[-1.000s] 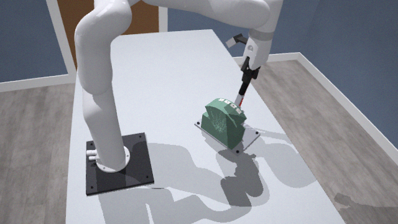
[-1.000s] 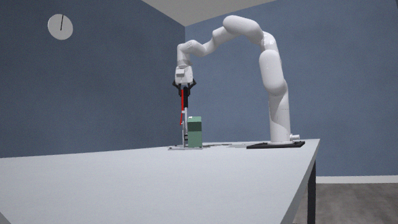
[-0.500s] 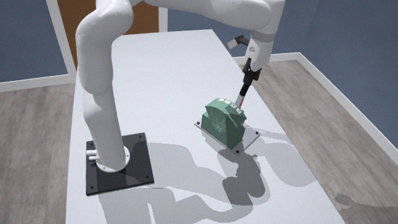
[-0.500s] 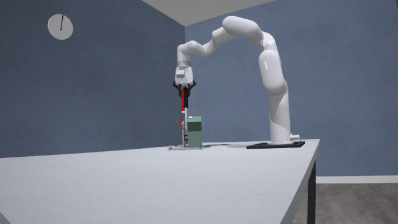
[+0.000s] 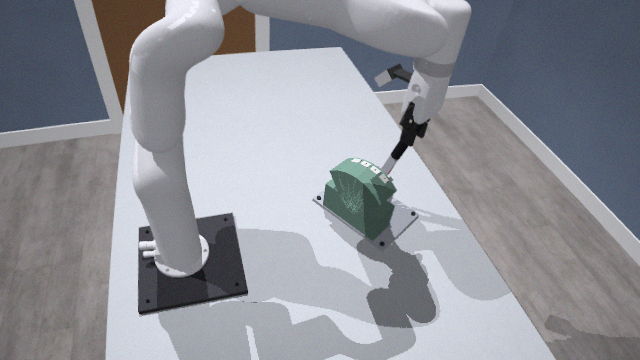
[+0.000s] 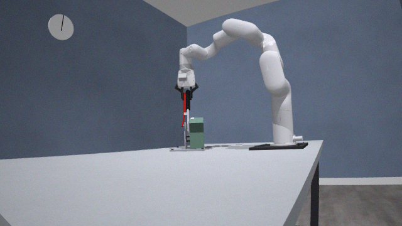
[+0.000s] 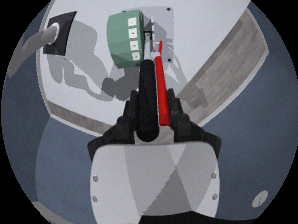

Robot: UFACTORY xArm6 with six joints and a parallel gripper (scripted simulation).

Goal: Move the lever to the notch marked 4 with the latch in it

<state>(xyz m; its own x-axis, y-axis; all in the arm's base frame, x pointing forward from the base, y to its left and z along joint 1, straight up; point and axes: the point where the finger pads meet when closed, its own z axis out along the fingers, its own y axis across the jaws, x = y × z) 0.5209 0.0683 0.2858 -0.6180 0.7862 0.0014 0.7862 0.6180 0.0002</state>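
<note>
Now: the red bar 1 cm behind my hand, 3 cm to the left of it and 10 cm below it.
</note>
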